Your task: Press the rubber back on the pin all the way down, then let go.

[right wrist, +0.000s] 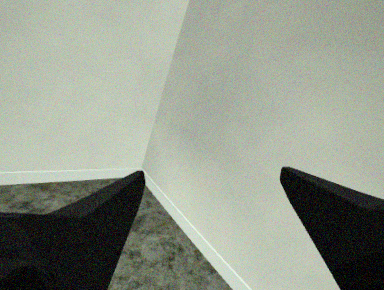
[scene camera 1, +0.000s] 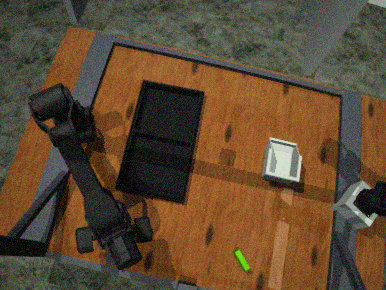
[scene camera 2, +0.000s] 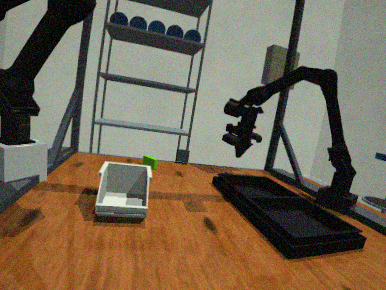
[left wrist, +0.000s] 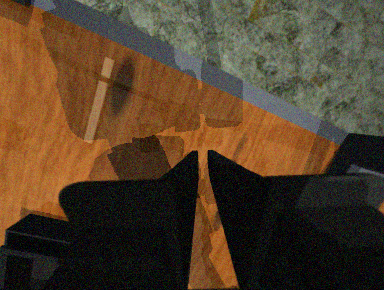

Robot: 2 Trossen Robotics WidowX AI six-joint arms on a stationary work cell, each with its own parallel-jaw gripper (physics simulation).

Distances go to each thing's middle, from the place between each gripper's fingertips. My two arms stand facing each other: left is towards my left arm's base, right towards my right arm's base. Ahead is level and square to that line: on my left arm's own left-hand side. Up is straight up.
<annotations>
I see my right gripper 2 cm past the white bin (scene camera 2: 123, 192), 57 cm to the right of it and 38 cm above it. Also, from my right hand: black two-compartment tray (scene camera 1: 157, 159): 5 cm behind, 95 cm to the left, 40 cm below.
I see my left gripper 34 cm short of the black two-compartment tray, 5 cm above it and 3 cm to the left of it. From my left hand the other things lie so: white bin 41 cm to the right, 38 cm ahead, 3 cm below.
</annotations>
